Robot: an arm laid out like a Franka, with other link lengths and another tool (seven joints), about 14 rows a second.
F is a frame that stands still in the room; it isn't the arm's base.
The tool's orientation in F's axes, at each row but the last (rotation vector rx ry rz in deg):
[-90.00 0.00 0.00]
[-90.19 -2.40 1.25]
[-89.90 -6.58 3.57]
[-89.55 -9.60 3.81]
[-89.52 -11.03 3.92]
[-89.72 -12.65 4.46]
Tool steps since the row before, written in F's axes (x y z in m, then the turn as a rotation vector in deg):
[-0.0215 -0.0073 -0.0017 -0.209 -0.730 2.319]
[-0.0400 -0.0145 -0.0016 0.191 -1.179 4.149]
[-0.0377 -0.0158 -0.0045 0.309 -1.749 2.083]
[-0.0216 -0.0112 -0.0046 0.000 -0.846 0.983]
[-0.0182 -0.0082 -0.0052 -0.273 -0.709 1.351]
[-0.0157 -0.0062 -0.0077 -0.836 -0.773 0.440]
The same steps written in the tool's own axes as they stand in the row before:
[-0.0215 0.0017 -0.0073 -0.209 -2.319 -0.730]
[-0.0406 0.0011 -0.0129 0.196 -4.142 -1.202]
[-0.0394 0.0032 -0.0114 0.180 -2.074 -1.777]
[-0.0233 0.0031 -0.0079 -0.062 -0.988 -0.837]
[-0.0197 0.0037 -0.0051 -0.279 -1.375 -0.658]
[-0.0172 0.0062 -0.0030 -0.924 -0.519 -0.606]

